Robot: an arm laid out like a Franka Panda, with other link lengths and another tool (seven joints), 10 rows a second.
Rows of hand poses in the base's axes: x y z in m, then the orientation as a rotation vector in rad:
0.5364, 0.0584, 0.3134, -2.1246, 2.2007, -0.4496
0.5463, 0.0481, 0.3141, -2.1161, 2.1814, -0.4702
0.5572, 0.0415, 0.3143, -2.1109, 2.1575, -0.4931
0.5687, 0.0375, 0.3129, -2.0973, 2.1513, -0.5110
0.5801, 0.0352, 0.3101, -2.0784, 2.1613, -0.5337
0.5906, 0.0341, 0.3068, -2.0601, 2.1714, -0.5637
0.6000, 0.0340, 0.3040, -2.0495, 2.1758, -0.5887
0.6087, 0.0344, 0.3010, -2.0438, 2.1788, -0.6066
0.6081, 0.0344, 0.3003, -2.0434, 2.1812, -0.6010
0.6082, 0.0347, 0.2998, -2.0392, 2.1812, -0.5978
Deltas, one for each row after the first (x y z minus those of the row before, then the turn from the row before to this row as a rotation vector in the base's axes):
0.0099, -0.0103, 0.0007, -0.0001, -0.0219, 0.0067
0.0109, -0.0066, 0.0002, -0.0015, -0.0231, 0.0104
0.0115, -0.0040, -0.0014, -0.0013, -0.0171, -0.0023
0.0114, -0.0023, -0.0028, -0.0075, -0.0134, -0.0136
0.0105, -0.0011, -0.0033, -0.0123, -0.0151, -0.0140
0.0094, -0.0001, -0.0028, -0.0113, -0.0117, -0.0078
0.0087, 0.0004, -0.0030, -0.0090, -0.0072, -0.0049
-0.0006, 0.0000, -0.0007, 0.0027, 0.0027, -0.0011
0.0001, 0.0003, -0.0005, 0.0039, -0.0015, -0.0012

